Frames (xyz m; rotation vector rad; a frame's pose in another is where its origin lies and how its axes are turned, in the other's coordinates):
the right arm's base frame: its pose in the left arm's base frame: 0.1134 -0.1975 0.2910 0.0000 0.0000 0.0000
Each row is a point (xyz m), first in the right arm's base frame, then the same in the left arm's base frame.
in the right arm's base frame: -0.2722 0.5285 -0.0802
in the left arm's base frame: -0.1588 0.3310 0.2108
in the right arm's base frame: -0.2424 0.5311 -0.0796
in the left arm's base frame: -0.1290 0.3336 0.2114
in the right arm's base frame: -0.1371 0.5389 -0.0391
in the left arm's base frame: -0.0237 0.3414 0.2519
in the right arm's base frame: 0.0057 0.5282 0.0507
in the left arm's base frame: 0.1191 0.3307 0.3417
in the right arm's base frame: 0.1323 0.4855 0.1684
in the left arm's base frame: 0.2457 0.2880 0.4594
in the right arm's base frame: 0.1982 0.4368 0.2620
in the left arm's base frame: 0.3116 0.2393 0.5530
